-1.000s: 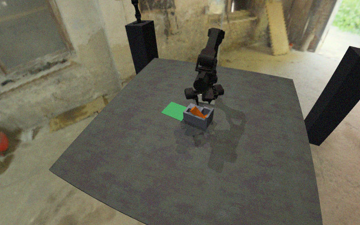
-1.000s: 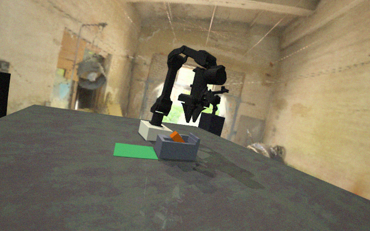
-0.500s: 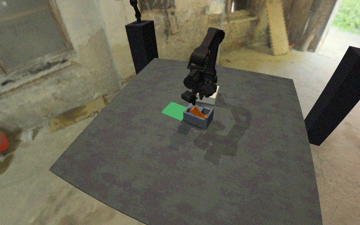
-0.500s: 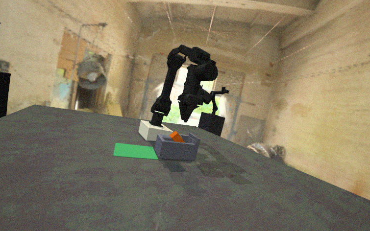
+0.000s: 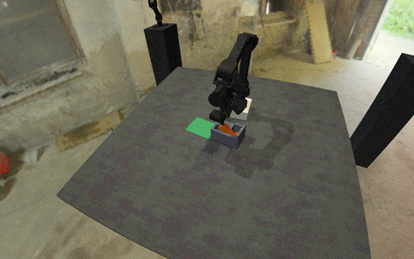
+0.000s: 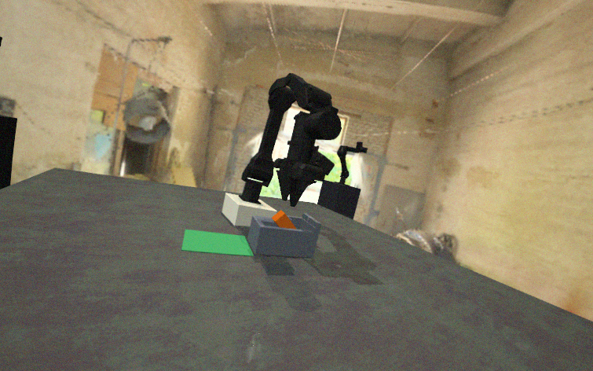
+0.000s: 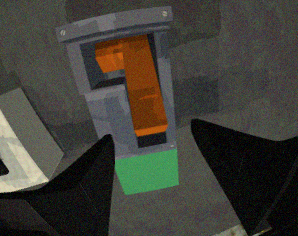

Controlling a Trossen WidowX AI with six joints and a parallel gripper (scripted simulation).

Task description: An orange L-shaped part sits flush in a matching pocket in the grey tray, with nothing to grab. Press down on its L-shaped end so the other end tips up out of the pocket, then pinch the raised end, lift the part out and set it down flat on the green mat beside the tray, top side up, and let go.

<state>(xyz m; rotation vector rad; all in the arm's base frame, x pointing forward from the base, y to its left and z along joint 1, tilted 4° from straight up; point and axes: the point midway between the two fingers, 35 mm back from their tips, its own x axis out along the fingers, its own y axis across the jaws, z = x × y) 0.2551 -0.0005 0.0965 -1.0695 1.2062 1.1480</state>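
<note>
Now: gripper tip 80 mm above the orange L-shaped part, 40 mm to the right of it and 10 mm past it. Also, from my gripper tip: green mat (140 mm to the right, 130 mm below, 30 mm behind).
</note>
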